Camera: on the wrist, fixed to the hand. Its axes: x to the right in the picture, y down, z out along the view.
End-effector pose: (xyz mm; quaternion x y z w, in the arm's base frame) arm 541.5 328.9 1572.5 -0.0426 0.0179 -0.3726 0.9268
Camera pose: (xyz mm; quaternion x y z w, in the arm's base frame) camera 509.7 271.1 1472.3 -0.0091 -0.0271 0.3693 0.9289
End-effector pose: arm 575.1 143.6 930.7 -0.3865 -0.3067 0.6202 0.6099
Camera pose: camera 694.1 154.8 920.9 -0.4314 0.0281 0.9017 0.0096
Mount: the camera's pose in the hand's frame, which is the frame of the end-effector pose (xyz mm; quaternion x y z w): 17.2 -54.2 -105.6 0.0346 -0.0609 0.6871 0.7232
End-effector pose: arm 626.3 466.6 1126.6 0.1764 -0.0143 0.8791 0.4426
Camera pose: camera 627.9 532.0 1026.1 -0.1866 0.1281 -0.9296 0.2909
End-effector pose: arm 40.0 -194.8 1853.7 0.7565 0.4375 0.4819 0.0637
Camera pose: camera -72.8 -183.7 1892.9 -0.8793 0.1906 -0.3311 0.2846
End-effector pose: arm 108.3 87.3 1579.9 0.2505 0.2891 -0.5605 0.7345
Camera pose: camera 44.1 135.4 1490.7 0.3711 -0.0272 0.0741 0.9252
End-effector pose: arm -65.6 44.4 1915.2 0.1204 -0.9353 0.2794 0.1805
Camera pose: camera -35.0 57.9 2030.4 0.5323 0.7605 -0.3511 0.1226
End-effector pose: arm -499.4 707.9 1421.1 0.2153 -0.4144 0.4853 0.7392
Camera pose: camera -405.0 769.6 1380.2 -0.0739 -0.4758 0.8601 0.1684
